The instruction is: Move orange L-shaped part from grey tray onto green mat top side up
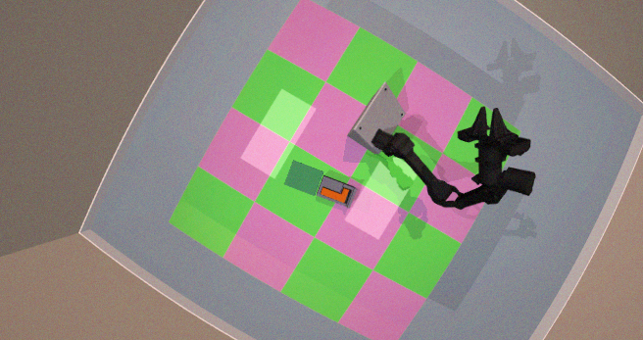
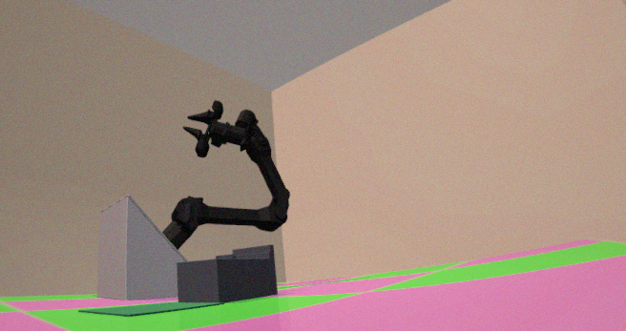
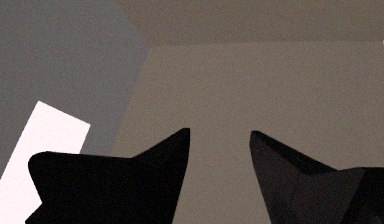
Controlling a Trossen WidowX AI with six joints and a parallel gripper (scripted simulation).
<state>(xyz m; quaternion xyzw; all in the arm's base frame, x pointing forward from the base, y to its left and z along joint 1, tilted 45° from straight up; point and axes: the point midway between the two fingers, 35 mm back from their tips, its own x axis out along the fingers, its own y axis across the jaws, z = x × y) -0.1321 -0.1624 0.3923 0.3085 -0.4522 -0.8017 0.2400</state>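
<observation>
Now: gripper tip 410 mm short of the orange L-shaped part, 160 mm to the left of it and 480 mm above it. Round my gripper tip: green mat (430 mm ahead, 330 mm to the right, 540 mm below).
</observation>
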